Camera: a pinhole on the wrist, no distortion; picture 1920 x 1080 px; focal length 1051.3 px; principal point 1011.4 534.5 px. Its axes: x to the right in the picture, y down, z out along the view. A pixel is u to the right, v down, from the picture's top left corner.
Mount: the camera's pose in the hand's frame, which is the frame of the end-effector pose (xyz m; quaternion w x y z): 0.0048 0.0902 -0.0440 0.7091 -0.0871 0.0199 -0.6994
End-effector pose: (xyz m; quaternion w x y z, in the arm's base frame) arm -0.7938 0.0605 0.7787 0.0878 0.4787 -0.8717 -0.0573
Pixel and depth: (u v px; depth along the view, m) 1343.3 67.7 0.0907
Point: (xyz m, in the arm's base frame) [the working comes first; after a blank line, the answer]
In the camera's frame: 0.0286 -0.0403 0.0907

-0.8519 0.1164 0.7367
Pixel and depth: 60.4 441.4 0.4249
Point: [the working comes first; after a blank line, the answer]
In the camera's frame: -0.3844 -0.0376 0.4249

-1.3007 0.3209 0.5391
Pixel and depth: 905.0 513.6 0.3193
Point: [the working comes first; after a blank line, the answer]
In the camera's frame: -0.0323 -0.0063 0.3193

-0.9997 0.1079 0.5491
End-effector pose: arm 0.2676 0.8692 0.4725 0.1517 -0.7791 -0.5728 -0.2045
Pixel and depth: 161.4 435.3 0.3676
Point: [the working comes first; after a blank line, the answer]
In the camera's frame: -0.2972 -0.0347 0.3676

0.7173 0.8990 0.2243
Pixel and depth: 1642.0 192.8 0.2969
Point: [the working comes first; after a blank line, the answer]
In the camera's frame: 0.1781 -0.0965 0.2969

0.2405 0.9832 0.2086
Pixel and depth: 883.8 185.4 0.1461
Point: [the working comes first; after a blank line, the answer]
In the camera's frame: -0.0177 -0.0485 0.1461

0.3933 0.8647 0.3698
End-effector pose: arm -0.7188 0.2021 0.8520 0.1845 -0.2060 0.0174 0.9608
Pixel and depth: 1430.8 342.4 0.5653
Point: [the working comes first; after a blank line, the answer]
In the camera's frame: 0.2255 -0.1033 0.5653

-0.8968 0.3348 1.3607
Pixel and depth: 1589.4 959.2 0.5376
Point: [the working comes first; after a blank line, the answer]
In the camera's frame: 0.2956 0.2172 0.5376

-1.1104 0.5018 1.1740
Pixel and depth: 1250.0 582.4 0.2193
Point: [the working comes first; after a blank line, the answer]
In the camera's frame: 0.0498 0.0100 0.2193

-0.8504 0.1807 0.9898
